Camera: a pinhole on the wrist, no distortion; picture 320 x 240 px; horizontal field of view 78.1 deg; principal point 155.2 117.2 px. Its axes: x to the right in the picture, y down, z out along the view. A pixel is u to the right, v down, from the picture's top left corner.
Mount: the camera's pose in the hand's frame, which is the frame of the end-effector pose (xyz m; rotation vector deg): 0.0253 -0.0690 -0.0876 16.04 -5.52 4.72
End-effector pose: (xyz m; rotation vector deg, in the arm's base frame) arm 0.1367 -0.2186 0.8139 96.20 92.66 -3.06
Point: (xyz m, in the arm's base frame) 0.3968 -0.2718 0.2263
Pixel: 274 165
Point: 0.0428 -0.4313 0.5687
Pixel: 121 88
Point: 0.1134 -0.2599 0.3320
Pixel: 253 79
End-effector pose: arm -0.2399 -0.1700 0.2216 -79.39 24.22 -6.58
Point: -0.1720 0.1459 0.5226
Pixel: 116 104
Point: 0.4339 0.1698 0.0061
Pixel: outside the picture
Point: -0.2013 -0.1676 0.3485
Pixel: 140 83
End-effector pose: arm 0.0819 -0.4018 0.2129 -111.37 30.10 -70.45
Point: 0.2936 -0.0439 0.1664
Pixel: 85 131
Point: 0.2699 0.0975 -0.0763
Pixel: 11 182
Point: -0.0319 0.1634 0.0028
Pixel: outside the picture
